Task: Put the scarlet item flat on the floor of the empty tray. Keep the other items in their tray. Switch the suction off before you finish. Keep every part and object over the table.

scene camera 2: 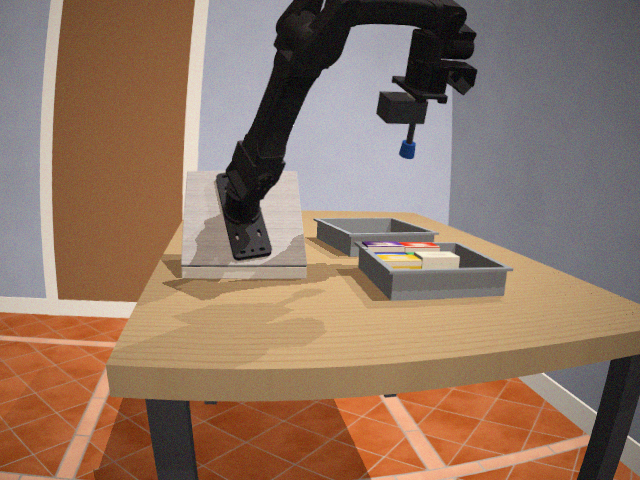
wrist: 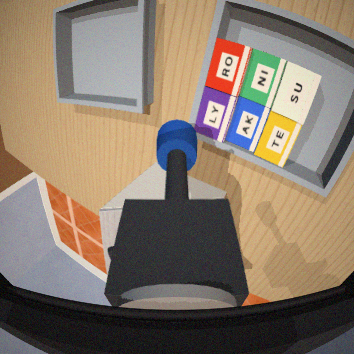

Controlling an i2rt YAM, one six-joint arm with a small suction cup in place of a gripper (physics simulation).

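Where they show: hand, tool point: [scene camera 2: 406, 155] [wrist: 176, 137]; arm's base, link origin: [scene camera 2: 241, 213].
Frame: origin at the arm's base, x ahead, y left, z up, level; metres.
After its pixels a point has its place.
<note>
The scarlet box marked RO [scene camera 2: 421, 245] {x 0.336, y -0.078, z -0.053 m} [wrist: 226, 67] {x 0.332, y -0.072, z -0.052 m} lies in a corner of the filled grey tray [scene camera 2: 449, 285] {x 0.286, y -0.269, z -0.081 m} [wrist: 330, 115] {x 0.292, y -0.236, z -0.101 m}, beside the purple box LY [scene camera 2: 382, 244] {x 0.258, y -0.063, z -0.052 m} [wrist: 213, 114] {x 0.261, y -0.061, z -0.051 m} and the green box NI [wrist: 261, 77] {x 0.325, y -0.120, z -0.063 m}. The blue AK [wrist: 245, 124] {x 0.252, y -0.107, z -0.064 m}, yellow TE [scene camera 2: 399, 259] {x 0.239, y -0.174, z -0.057 m} [wrist: 278, 139] {x 0.245, y -0.160, z -0.057 m} and white SU [scene camera 2: 436, 259] {x 0.303, y -0.192, z -0.056 m} [wrist: 296, 92] {x 0.318, y -0.171, z -0.052 m} boxes lie in the same tray. The empty grey tray [scene camera 2: 382, 237] {x 0.322, y 0.073, z -0.064 m} [wrist: 149, 60] {x 0.328, y 0.073, z -0.089 m} stands apart from it. My gripper, a blue suction cup [scene camera 2: 407, 150] [wrist: 177, 137], is open, holds nothing and hangs high above the trays' level.
The arm's base stands on a pale slanted block [scene camera 2: 201, 232] {x -0.079, y -0.020, z -0.030 m} on the wooden table [scene camera 2: 361, 335] {x 0.084, y -0.384, z -0.104 m} [wrist: 115, 145] {x 0.133, y 0.174, z -0.104 m}. The tray walls rise around the boxes. The table's front edge is towards scene camera 2, and a blue-grey wall [scene camera 2: 547, 129] stands to the right.
</note>
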